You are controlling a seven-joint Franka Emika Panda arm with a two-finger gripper.
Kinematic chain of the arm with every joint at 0, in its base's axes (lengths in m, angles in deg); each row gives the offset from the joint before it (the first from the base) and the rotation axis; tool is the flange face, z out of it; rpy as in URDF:
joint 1: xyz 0 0 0.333 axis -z
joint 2: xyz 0 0 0 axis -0.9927 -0.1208 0
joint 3: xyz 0.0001 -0.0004 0.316 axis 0.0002 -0.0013 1
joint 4: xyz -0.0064 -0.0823 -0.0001 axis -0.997 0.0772 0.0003
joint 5: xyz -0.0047 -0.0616 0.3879 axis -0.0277 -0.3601 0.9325
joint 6: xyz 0 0 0 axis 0.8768 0.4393 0.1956
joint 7: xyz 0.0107 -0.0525 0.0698 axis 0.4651 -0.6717 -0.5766
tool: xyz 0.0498 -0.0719 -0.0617 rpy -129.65 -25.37 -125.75
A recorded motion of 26 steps. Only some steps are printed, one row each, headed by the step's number.
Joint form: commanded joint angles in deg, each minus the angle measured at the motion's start. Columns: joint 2, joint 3, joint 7, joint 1, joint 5, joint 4, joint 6.
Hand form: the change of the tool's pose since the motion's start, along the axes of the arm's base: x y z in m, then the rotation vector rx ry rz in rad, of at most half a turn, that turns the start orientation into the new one. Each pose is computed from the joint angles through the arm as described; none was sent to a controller.
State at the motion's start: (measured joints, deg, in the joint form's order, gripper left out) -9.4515 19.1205 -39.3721 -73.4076 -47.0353 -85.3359 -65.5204
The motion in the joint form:
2: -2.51 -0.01 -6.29 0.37 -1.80 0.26 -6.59
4: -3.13 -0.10 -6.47 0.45 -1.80 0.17 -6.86
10: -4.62 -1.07 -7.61 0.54 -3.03 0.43 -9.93
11: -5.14 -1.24 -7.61 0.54 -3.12 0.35 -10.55
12: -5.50 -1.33 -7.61 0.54 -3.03 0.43 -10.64
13: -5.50 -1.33 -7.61 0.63 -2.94 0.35 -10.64
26: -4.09 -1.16 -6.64 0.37 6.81 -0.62 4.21
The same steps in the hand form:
2: 0.0133 -0.0018 -0.0118 -0.0563 -0.0554 0.1301
4: 0.0145 -0.0037 -0.0190 -0.0550 -0.0473 0.1312
10: 0.0206 -0.0136 -0.0275 -0.0787 -0.0728 0.1527
11: 0.0218 -0.0152 -0.0328 -0.0782 -0.0728 0.1532
12: 0.0228 -0.0163 -0.0361 -0.0759 -0.0696 0.1512
13: 0.0224 -0.0173 -0.0368 -0.0744 -0.0683 0.1489
26: -0.0009 -0.0173 -0.0594 0.0761 0.1648 0.0174

